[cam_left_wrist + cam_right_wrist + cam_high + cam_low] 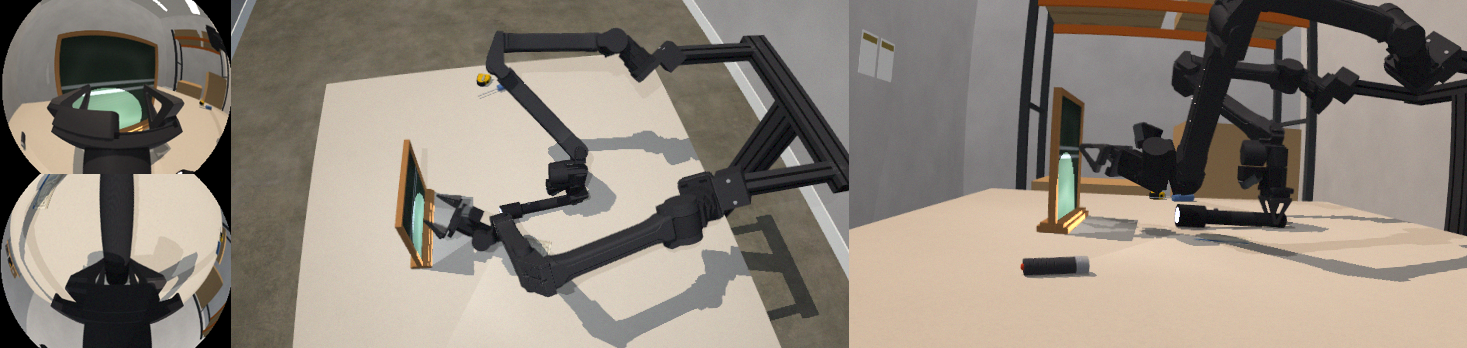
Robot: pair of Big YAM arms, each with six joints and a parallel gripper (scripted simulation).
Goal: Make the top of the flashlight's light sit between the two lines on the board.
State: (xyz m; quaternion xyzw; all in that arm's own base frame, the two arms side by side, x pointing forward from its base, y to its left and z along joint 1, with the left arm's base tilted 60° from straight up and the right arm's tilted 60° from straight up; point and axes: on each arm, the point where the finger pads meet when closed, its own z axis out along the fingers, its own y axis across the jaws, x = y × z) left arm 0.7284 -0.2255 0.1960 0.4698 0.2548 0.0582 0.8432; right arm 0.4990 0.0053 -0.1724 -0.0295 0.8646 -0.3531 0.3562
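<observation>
Right now my left hand is 60 mm short of the wood-framed board, 30 mm to the left of it and 30 mm above it. The rest, counted from my left hand: blue-edged card 300 mm behind, 190 mm below, 100 mm to the left; yellow tape measure 730 mm to the right, 220 mm behind, 170 mm below; blue-handled screwdriver 670 mm to the right, 270 mm behind, 170 mm below.
</observation>
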